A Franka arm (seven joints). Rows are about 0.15 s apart.
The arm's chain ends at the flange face. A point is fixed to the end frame.
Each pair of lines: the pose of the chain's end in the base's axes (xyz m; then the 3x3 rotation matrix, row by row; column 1 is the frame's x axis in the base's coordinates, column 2 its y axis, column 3 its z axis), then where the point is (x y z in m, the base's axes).
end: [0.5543 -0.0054 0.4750], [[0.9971 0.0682 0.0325], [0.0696 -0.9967 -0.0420], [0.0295 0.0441 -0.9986]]
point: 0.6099 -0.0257 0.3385
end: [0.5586 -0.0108 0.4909], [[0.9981 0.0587 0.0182], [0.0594 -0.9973 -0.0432], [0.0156 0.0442 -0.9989]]
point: 0.6121 -0.0318 0.3536
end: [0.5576 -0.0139 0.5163], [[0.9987 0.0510 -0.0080], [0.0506 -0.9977 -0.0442], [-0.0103 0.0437 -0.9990]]
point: 0.6073 -0.0355 0.3777
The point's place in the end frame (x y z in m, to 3 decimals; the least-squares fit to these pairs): 0.050 0.018 0.139
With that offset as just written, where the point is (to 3 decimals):
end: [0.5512 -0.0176 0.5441], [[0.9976 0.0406 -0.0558], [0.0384 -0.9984 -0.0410], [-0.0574 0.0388 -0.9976]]
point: 0.594 -0.039 0.403
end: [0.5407 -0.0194 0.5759], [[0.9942 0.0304 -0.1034], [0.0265 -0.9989 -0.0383], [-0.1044 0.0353 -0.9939]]
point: 0.577 -0.041 0.433
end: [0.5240 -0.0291 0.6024], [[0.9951 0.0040 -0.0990], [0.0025 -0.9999 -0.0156], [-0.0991 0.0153 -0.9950]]
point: 0.560 -0.049 0.459
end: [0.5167 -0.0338 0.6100], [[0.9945 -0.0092 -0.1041], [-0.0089 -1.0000 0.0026], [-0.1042 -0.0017 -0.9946]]
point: 0.552 -0.052 0.467
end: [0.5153 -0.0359 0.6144], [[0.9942 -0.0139 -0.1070], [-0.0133 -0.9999 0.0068], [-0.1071 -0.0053 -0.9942]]
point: 0.550 -0.054 0.471
